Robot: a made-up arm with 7 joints. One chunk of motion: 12 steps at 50 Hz.
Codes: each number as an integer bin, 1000 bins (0 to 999) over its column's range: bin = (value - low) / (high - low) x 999, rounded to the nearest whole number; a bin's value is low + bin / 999 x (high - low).
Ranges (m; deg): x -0.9..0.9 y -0.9..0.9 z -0.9..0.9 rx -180..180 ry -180..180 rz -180..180
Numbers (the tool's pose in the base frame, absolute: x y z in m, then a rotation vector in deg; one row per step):
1: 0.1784 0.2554 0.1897 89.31 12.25 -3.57
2: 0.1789 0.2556 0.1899 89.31 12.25 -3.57
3: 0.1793 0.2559 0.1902 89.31 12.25 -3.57
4: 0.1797 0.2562 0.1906 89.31 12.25 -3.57
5: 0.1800 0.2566 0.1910 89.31 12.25 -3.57
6: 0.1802 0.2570 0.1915 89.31 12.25 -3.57
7: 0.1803 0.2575 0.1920 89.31 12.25 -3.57
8: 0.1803 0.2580 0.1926 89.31 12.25 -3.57
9: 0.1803 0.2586 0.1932 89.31 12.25 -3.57
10: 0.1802 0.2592 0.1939 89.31 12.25 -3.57
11: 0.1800 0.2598 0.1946 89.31 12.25 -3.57
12: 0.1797 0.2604 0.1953 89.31 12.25 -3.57
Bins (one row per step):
1: 599 641 605 747 533 490
2: 599 641 605 747 533 490
3: 599 642 605 747 533 490
4: 599 642 605 747 533 490
5: 599 642 606 747 533 490
6: 600 642 606 747 533 490
7: 600 642 606 747 533 490
8: 600 643 606 747 533 490
9: 600 643 607 747 533 490
10: 600 643 607 747 533 490
11: 599 644 608 747 533 490
12: 599 644 608 747 533 490

